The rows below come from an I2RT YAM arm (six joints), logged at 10 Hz.
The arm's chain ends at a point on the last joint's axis. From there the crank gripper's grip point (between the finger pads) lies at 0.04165 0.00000 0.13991 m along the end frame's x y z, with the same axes.
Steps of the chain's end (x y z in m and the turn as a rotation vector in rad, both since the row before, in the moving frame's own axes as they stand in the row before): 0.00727 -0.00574 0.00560 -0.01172 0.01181 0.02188; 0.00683 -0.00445 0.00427 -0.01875 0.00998 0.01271; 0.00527 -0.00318 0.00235 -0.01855 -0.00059 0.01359; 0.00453 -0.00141 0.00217 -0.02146 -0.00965 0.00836; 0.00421 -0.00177 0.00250 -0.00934 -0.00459 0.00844; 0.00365 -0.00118 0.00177 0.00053 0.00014 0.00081; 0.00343 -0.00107 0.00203 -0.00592 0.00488 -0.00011; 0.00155 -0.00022 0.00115 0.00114 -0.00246 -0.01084; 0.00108 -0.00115 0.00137 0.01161 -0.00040 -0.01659
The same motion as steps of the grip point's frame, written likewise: 0.00889 -0.00317 0.00508 -0.01172 0.01181 0.02188; 0.00820 -0.00129 0.00382 -0.01875 0.00998 0.01271; 0.00517 -0.00002 0.00235 -0.01855 -0.00059 0.01359; 0.00316 0.00194 0.00253 -0.02146 -0.00965 0.00836; 0.00356 -0.00011 0.00268 -0.00934 -0.00459 0.00844; 0.00367 -0.00122 0.00176 0.00053 0.00014 0.00081; 0.00411 -0.00025 0.00182 -0.00592 0.00488 -0.00011; 0.00120 -0.00083 0.00125 0.00114 -0.00246 -0.01084; 0.00100 -0.00346 0.00137 0.01161 -0.00040 -0.01659
